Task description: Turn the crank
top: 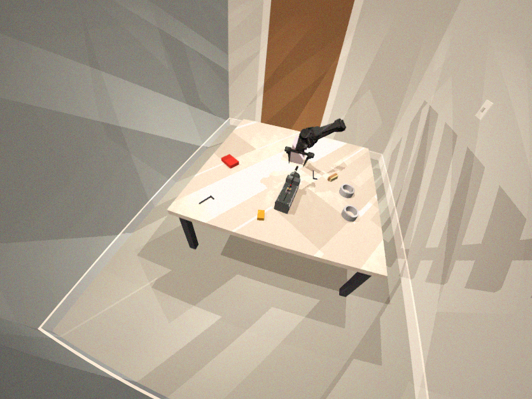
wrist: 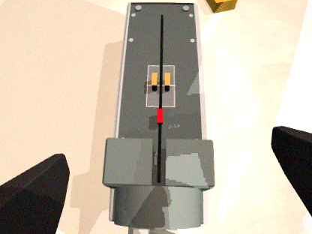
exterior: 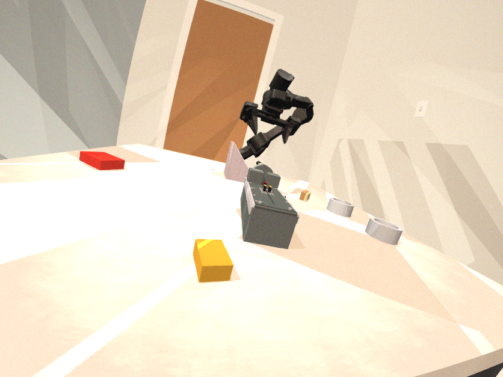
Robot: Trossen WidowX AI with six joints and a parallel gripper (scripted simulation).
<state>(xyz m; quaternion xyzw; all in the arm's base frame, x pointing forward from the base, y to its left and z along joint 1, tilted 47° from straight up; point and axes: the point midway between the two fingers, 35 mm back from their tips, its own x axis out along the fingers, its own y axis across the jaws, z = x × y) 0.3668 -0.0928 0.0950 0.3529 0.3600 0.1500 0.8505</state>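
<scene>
Right now the dark brown crank handle is 8 cm behind my gripper tip, 1 cm to the left of it and 9 cm below it. Also, from my gripper tip: red pointer: 6 cm ahead, 12 cm below; yellow block: 30 cm ahead, 13 cm to the right, 19 cm below; tan block: 21 cm behind, 30 cm to the left, 19 cm below.
</scene>
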